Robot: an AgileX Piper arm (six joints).
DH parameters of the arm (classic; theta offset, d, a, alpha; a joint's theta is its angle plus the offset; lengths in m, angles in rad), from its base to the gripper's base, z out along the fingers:
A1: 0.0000 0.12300 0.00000 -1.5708
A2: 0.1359 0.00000 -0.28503 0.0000
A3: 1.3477 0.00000 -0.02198 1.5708
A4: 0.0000 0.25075 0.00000 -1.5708
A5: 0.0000 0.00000 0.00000 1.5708
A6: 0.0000 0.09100 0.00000 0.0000
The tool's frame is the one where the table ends.
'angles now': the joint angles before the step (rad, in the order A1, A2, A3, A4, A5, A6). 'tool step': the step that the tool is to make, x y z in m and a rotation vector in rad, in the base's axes. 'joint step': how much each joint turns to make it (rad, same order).
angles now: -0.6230 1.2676 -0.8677 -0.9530 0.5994 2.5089
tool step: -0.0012 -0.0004 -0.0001 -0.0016 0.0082 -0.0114
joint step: 0.0000 0.0001 -0.0001 -0.0061 0.0136 0.0047
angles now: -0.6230 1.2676 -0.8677 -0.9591 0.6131 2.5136
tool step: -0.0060 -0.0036 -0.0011 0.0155 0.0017 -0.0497
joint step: -0.0204 0.0000 -0.0001 0.0125 0.0260 0.0092
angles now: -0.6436 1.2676 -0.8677 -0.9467 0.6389 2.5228
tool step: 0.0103 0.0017 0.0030 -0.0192 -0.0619 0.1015
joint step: -0.0001 0.0000 0.0000 0.0067 -0.1195 -0.0206
